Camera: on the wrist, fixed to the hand. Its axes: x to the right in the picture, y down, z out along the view.
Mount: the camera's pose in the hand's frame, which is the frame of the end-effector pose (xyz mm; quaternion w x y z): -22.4 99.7 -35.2 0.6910 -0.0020 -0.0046 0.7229
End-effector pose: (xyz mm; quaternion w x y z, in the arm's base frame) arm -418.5 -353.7 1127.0 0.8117 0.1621 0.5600 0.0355
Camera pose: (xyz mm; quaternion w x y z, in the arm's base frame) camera -446.8 -257.0 1166.0 0.5381 0.5154 0.2660 0.6117
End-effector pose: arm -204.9 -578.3 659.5 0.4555 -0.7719 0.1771 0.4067
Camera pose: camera -266.3 -662.4 630.4 0.0200 -0.4044 0.6774 0.6142
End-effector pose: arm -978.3 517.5 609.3 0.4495 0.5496 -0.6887 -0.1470
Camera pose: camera -1013.3 582.8 688.0 0.4148 -0.1197 -0.8749 0.2194
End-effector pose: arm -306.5 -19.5 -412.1 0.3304 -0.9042 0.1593 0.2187
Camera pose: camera -358.5 -112.6 -429.4 0.0691 -0.5093 0.7618 0.3944
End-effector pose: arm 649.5 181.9 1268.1 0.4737 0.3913 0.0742 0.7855
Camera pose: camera 562.5 119.0 1280.5 0.2394 -0.3267 0.2353 -0.8835
